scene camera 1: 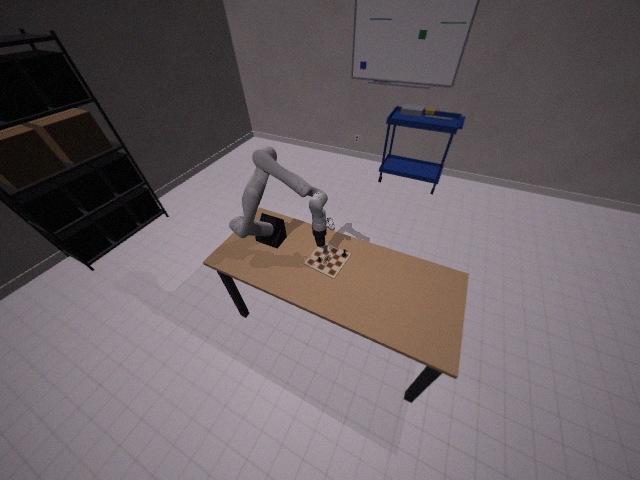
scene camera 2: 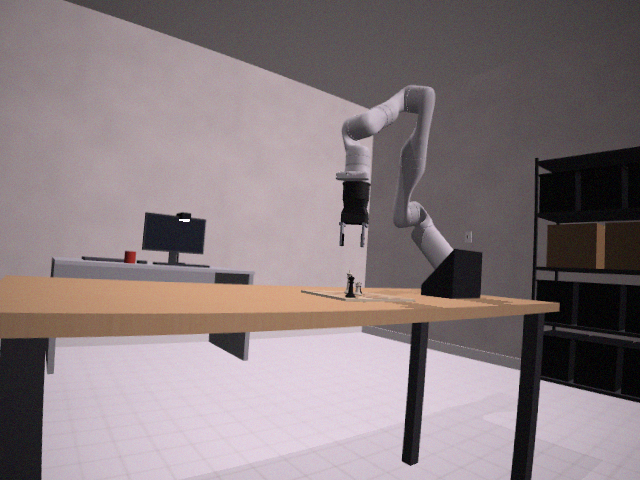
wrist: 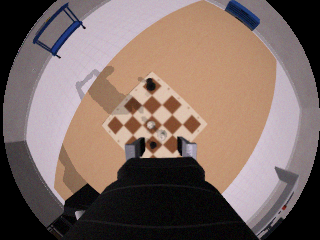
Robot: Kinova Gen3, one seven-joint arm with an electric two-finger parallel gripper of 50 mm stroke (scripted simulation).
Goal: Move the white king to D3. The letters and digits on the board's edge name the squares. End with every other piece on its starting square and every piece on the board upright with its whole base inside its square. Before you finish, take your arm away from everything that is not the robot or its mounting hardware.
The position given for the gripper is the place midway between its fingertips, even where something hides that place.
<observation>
In view: the gripper (scene camera 2: 351, 246) and a chessboard (scene camera 1: 337, 261).
The chessboard shows as well in the wrist view (wrist: 128, 122). The gripper is seen too in the wrist view (wrist: 161, 143).
</observation>
